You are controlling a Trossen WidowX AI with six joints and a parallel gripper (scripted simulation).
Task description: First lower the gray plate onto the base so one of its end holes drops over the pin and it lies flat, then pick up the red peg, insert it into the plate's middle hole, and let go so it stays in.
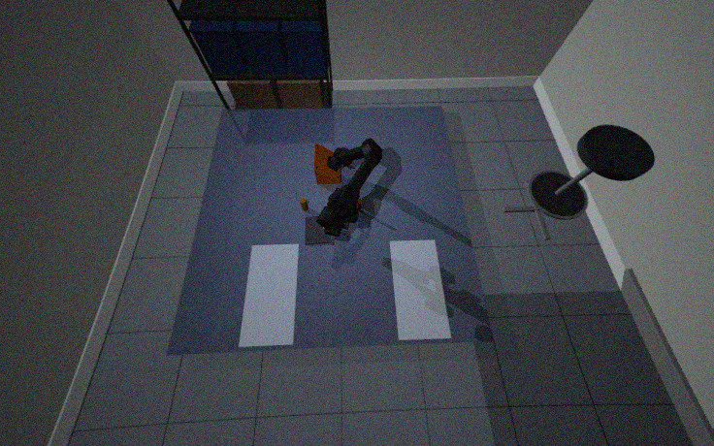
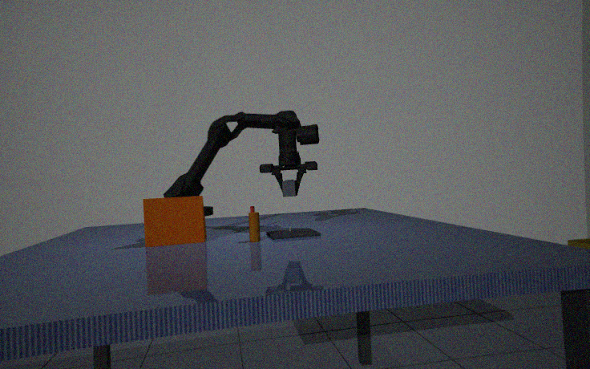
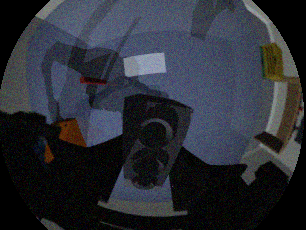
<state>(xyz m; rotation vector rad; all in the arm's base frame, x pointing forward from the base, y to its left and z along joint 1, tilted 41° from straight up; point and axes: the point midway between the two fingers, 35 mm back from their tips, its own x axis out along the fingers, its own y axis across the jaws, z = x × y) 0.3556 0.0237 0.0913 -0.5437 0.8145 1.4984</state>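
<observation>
Now: gripper tip 10 mm past the dark base, 90 mm to the left of it and 110 mm above it. Also, from my gripper tip: red peg: 130 mm behind, 80 mm to the left, 80 mm below; gray plate: 30 mm above; orange cylinder: 110 mm behind, 190 mm to the right, 80 mm below.
</observation>
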